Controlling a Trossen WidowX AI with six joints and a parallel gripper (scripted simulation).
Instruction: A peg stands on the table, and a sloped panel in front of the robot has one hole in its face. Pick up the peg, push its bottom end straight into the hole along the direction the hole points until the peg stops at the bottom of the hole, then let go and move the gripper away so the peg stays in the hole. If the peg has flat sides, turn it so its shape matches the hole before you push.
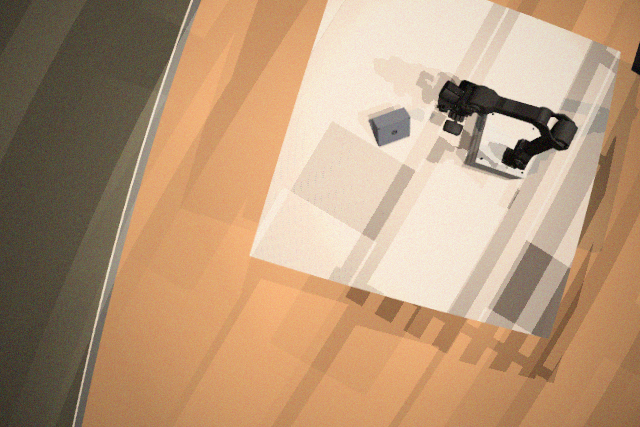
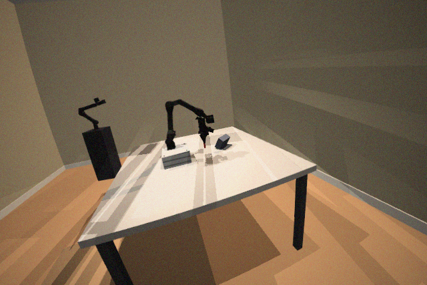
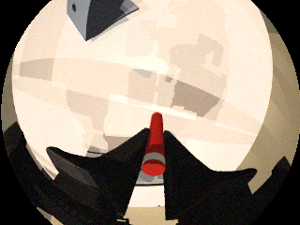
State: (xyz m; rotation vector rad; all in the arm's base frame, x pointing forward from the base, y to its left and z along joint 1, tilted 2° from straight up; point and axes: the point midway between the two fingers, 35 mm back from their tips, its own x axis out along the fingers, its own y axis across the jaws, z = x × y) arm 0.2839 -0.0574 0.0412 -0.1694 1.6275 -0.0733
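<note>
The grey sloped panel lies 18 cm ahead of my gripper tip, 14 cm to the left of it and 7 cm below it. Also, from my gripper tip: red peg (2 cm above).
</note>
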